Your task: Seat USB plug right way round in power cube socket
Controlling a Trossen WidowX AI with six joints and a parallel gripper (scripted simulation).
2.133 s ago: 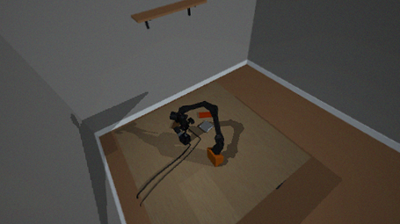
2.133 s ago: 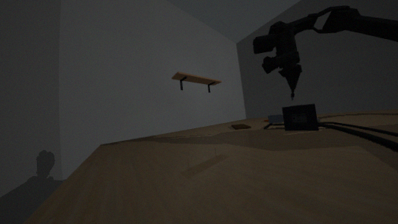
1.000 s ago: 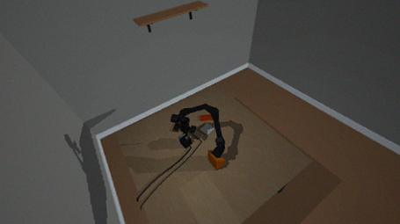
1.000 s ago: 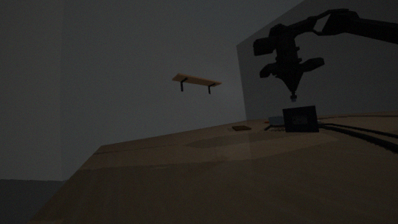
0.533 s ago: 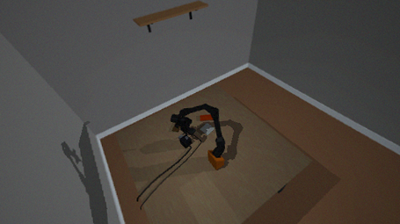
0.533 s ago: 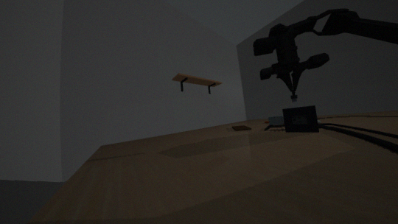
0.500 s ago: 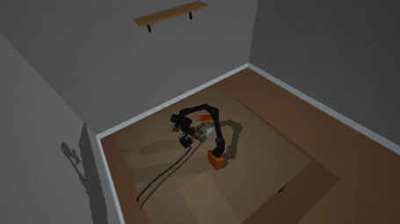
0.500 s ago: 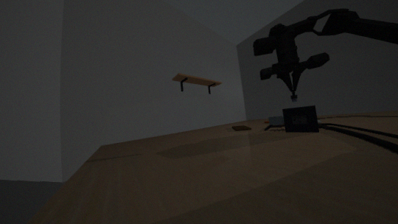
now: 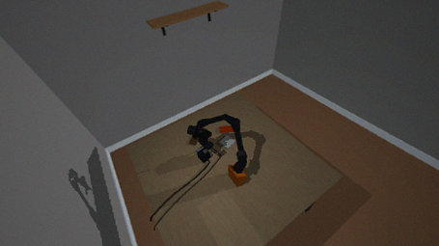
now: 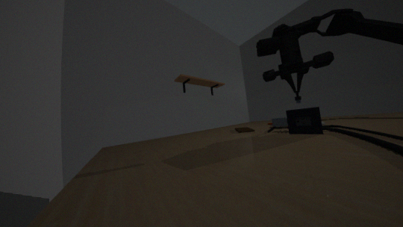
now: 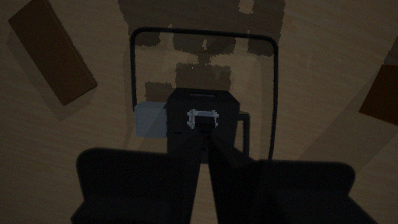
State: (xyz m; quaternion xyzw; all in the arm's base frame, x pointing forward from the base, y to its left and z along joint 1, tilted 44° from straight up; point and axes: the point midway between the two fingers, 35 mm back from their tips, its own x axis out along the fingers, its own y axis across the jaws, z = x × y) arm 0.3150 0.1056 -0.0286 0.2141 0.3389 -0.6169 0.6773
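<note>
Now: gripper tip 2 cm above the metal USB plug. Round my gripper tip: flat brown plate 23 cm ahead, 1 cm to the right, 13 cm below.
</note>
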